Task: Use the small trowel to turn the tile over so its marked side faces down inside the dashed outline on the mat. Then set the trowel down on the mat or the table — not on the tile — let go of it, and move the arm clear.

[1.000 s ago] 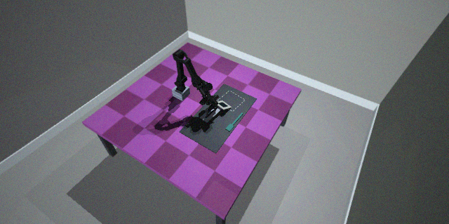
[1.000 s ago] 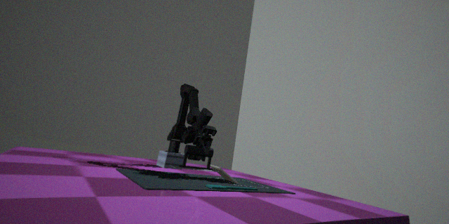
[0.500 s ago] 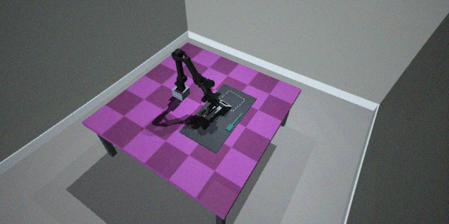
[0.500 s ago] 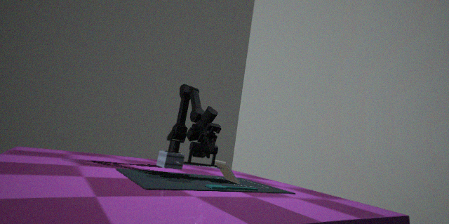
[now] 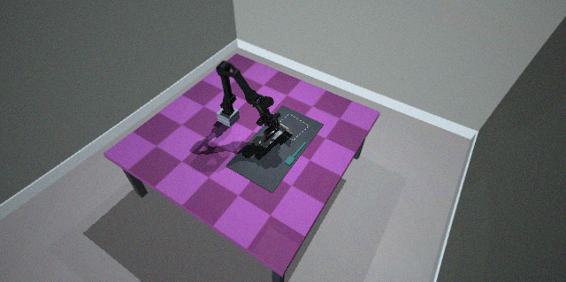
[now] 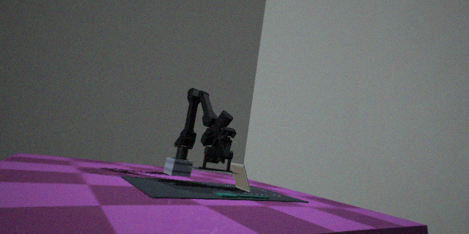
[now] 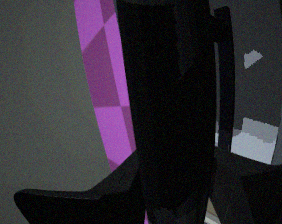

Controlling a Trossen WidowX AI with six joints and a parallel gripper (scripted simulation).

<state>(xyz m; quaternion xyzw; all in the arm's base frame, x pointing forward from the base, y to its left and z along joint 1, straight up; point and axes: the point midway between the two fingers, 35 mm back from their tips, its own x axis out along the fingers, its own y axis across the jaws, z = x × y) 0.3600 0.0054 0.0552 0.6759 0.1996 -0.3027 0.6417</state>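
My gripper tip is now 9 cm to the right of the tile and 6 cm above it. Round my gripper tip: tool-shaped bar 15 cm ahead, 4 cm to the right, 10 cm below; then dark mat 1 cm ahead, 1 cm to the right, 13 cm below; then trowel 3 cm behind, 1 cm below.
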